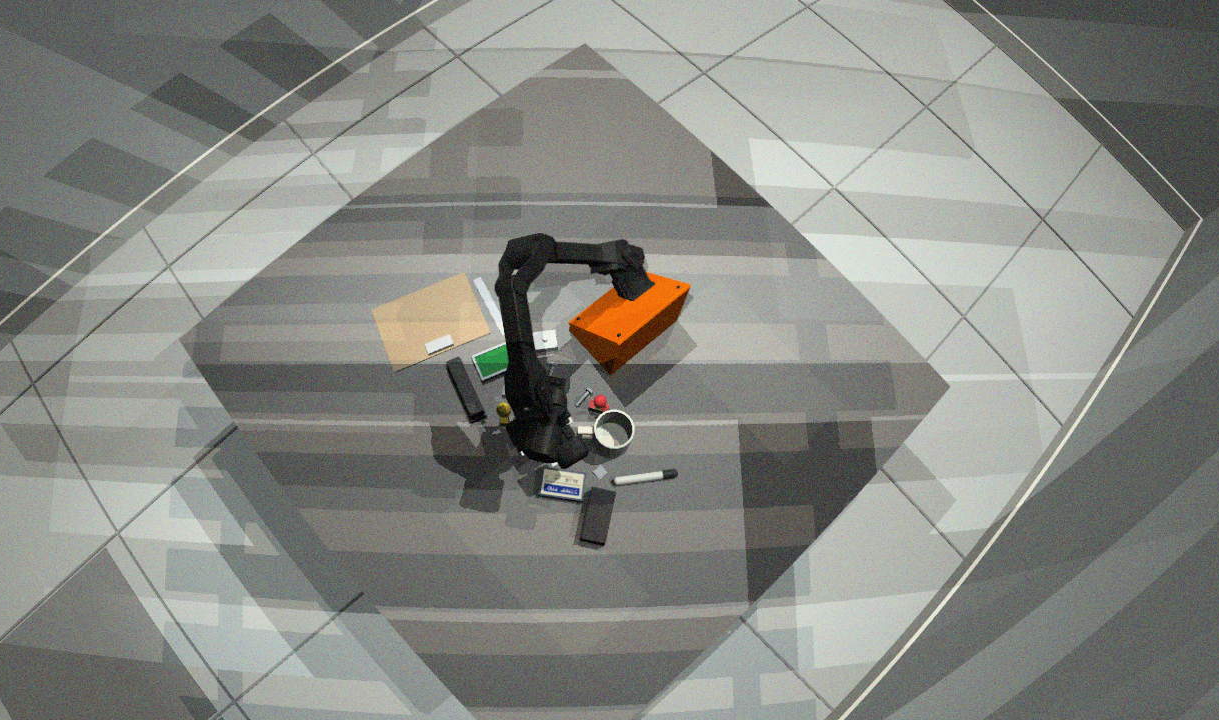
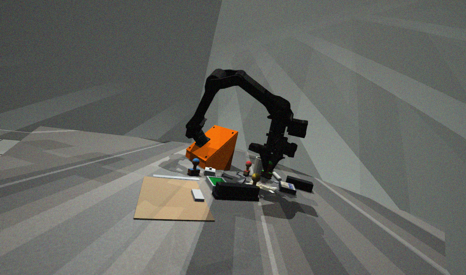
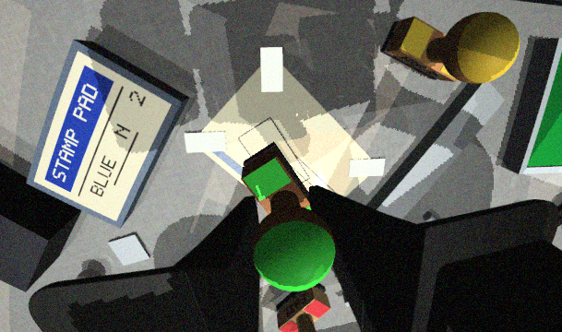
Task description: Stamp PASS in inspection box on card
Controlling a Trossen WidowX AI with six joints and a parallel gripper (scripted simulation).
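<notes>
Now: gripper tip 6 cm above the cream card and 1 cm to the left of it. From my gripper tip the other things lie so: yellow-knobbed stamp: 10 cm to the right, 4 cm below, 4 cm ahead; stamp pad box: 9 cm to the left, 5 cm below, 4 cm ahead; green-knobbed stamp: right at my gripper tip.
</notes>
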